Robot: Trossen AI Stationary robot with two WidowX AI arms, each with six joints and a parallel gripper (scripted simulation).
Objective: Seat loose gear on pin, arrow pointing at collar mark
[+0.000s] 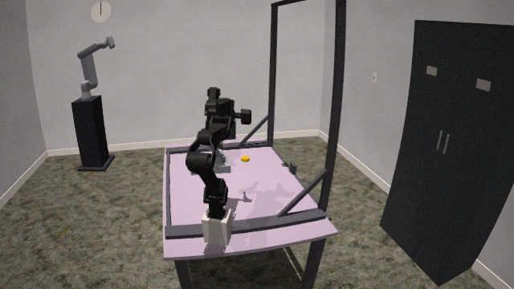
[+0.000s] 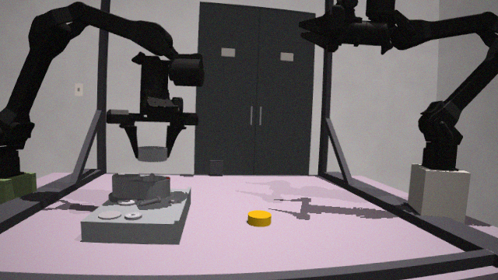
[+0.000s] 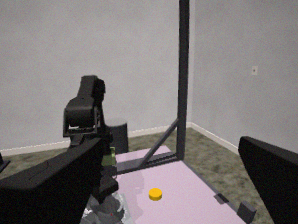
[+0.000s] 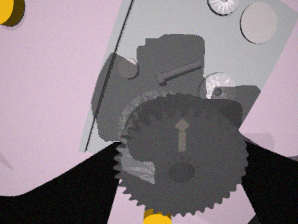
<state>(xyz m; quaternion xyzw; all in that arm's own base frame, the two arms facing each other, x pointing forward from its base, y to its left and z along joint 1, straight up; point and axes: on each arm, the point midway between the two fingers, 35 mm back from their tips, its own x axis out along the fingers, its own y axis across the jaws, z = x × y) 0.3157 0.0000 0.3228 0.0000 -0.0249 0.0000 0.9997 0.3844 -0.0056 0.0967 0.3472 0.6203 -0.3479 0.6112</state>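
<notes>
The pin is 120 mm below my right hand, 30 mm ahead of it and 10 mm to the left of it. From my right hand the other things lie so: gear (20 mm below).
</notes>
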